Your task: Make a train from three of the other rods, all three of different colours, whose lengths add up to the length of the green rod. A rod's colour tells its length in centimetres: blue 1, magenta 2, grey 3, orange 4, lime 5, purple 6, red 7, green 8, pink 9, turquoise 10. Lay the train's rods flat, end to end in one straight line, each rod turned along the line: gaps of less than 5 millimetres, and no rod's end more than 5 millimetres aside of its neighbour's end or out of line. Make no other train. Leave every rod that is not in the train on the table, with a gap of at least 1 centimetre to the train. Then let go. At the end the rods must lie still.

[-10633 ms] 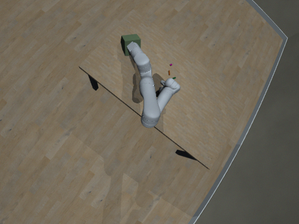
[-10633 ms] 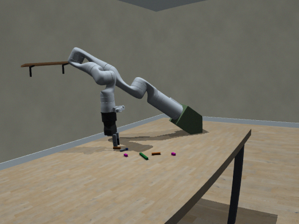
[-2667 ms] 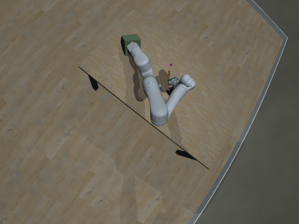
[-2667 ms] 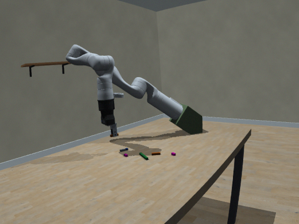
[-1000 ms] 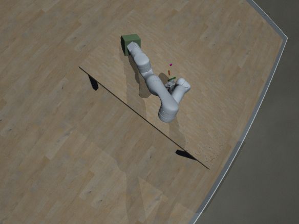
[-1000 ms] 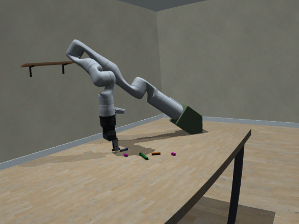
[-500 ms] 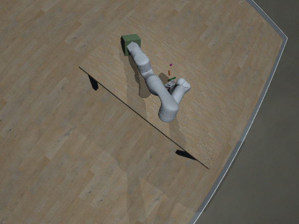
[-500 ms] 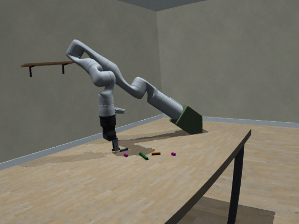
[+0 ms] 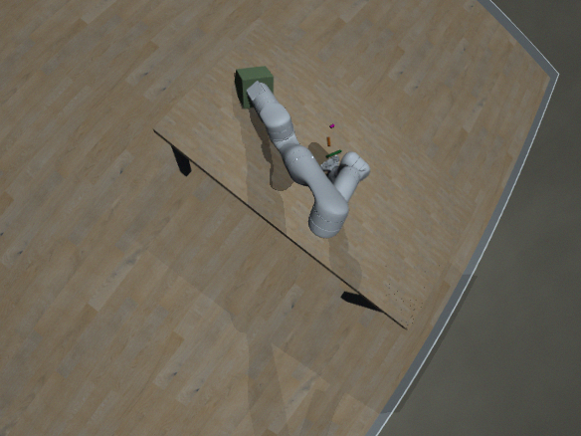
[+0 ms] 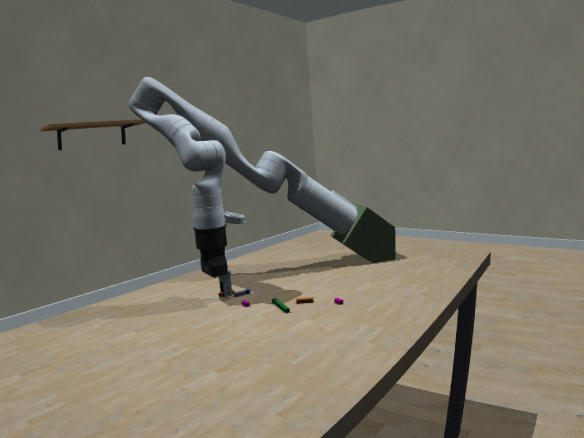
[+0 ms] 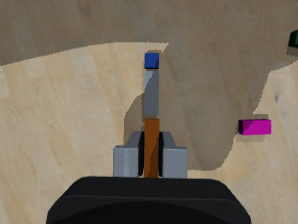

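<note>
My hand is 30 mm past the grey rod, 20 mm to the right of it and 20 mm above it. Also, from my hand: blue rod: 50 mm behind, 30 mm to the left, 20 mm below; green rod: 10 mm ahead, 160 mm to the left, 20 mm below.
</note>
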